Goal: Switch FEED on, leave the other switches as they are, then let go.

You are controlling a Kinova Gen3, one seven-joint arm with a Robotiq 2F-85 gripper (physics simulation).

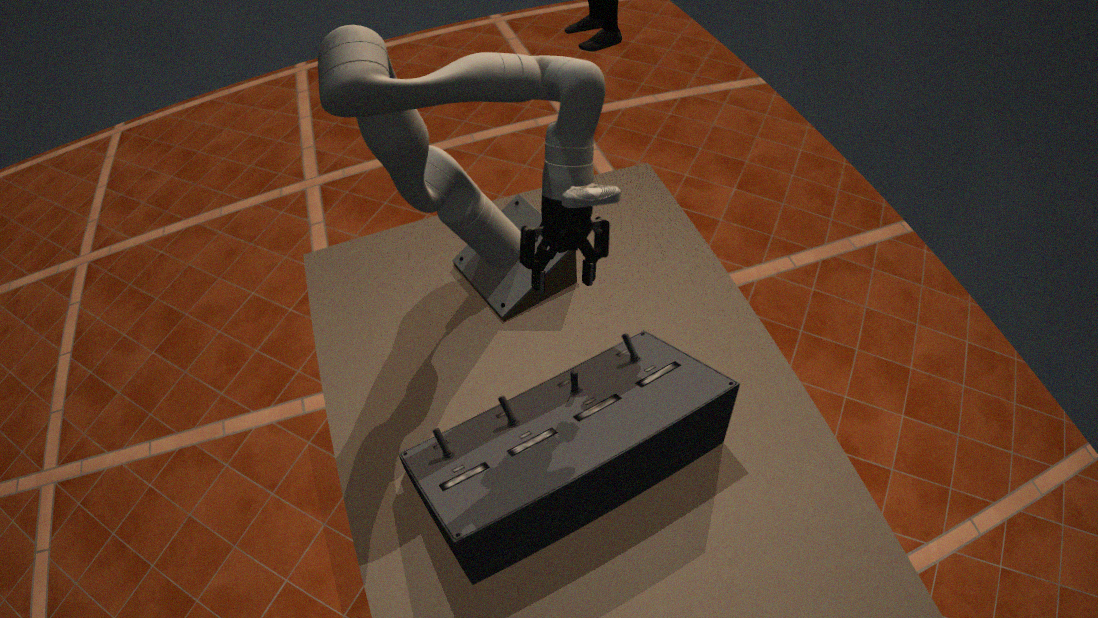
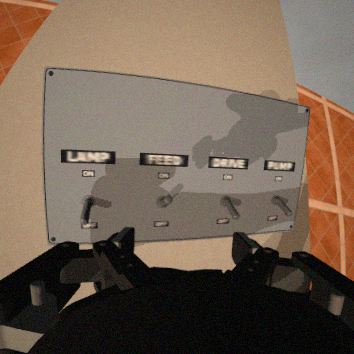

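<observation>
The FEED switch has a short-looking lever that stands nearly upright, tipped slightly toward the ON side. The LAMP switch, the DRIVE switch and the PUMP switch lean toward their OFF labels. All stand on the grey panel. My gripper is open, with nothing between its fingers. It hangs above and behind the panel, on the arm's base side, apart from every lever.
The panel tops a dark box on the tan table. The arm's base plate is behind the gripper. Part of a person's legs and dark shoes shows at the far edge of the tiled floor.
</observation>
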